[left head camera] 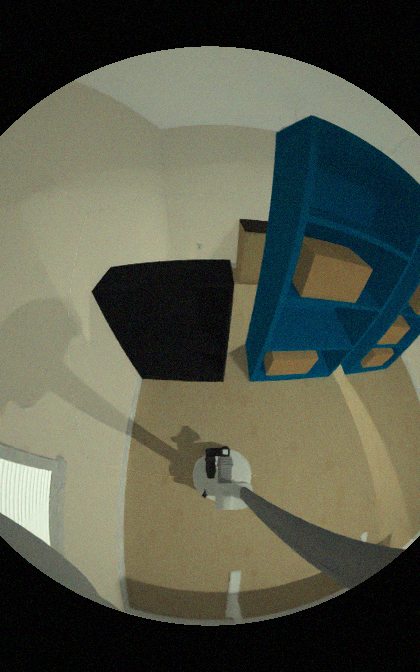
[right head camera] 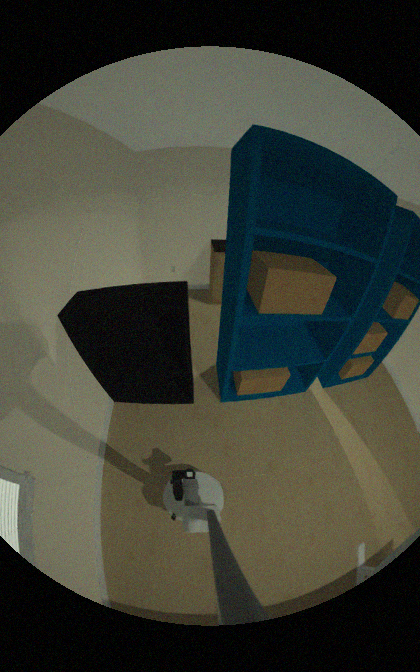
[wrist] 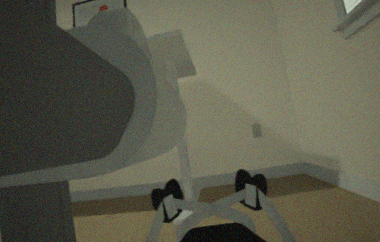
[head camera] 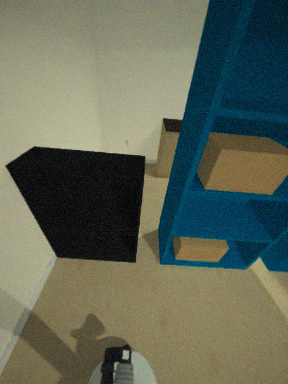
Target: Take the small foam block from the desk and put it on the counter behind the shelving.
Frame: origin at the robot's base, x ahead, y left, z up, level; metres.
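Seen in the pictures: gripper, fingertip midpoint: (wrist: 208, 187).
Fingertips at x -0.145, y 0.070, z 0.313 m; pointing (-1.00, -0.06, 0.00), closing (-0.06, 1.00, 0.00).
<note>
A point is followed by its place in that frame.
The counter (head camera: 168, 152) {y -0.421, x 2.414, z 0.507 m} (left head camera: 251, 257) (right head camera: 217, 275) has a wood-coloured side and a dark top. It stands against the far wall, partly hidden behind the left side of the blue shelving (head camera: 189, 150) {y -0.275, x 0.947, z 1.174 m} (left head camera: 286, 200) (right head camera: 240, 225). My gripper (wrist: 208, 187) {y 0.070, x -0.145, z 0.313 m} is open and empty in the wrist view, with its two dark fingertips well apart. Part of the light desk (wrist: 177, 57) {y -0.060, x -1.238, z 0.897 m} shows behind the arm in the wrist view. The small foam block does not show in any view.
A black cabinet (head camera: 95, 205) {y 0.399, x 1.105, z 0.494 m} (left head camera: 175, 320) (right head camera: 140, 345) stands left of the shelving, with a narrow floor gap between them leading toward the counter. Cardboard boxes sit on the shelves. A wall runs along the left. Desk feet (left head camera: 234, 595) (right head camera: 360, 557) show low in the side head views.
</note>
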